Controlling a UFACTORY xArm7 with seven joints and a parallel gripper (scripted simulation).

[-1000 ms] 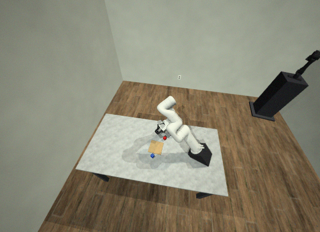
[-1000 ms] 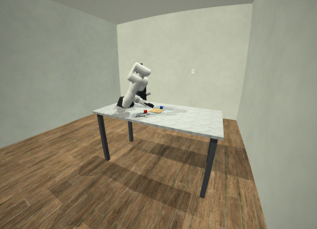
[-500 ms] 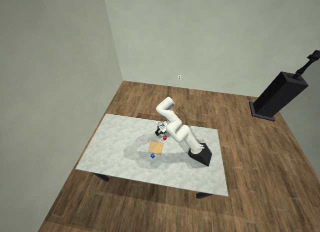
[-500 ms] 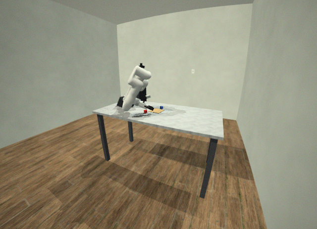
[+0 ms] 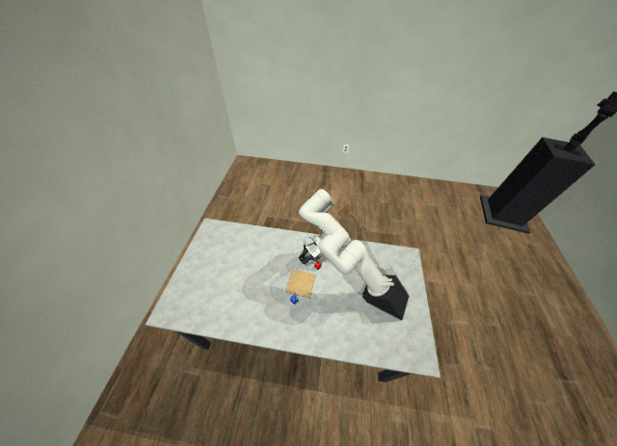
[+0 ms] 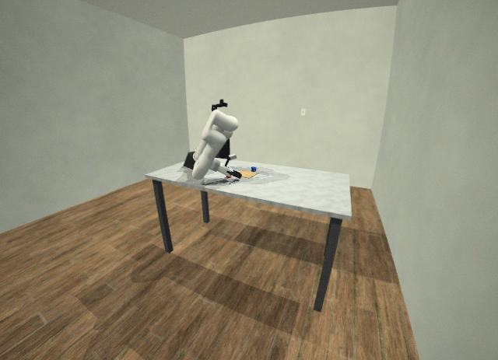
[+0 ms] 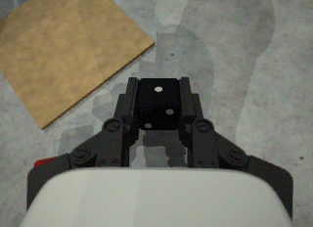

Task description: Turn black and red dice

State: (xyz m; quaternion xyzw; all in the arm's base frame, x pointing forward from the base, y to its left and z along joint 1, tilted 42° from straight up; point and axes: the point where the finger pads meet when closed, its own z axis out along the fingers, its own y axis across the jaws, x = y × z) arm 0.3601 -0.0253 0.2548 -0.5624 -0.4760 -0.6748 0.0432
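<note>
Right now my hand is 1 cm above the black die. Round my hand: blue die 24 cm to the left, 2 cm below, 2 cm behind; red die 9 cm behind, 2 cm below, 1 cm to the left; tan mat 13 cm to the left, 4 cm below, 3 cm behind.
</note>
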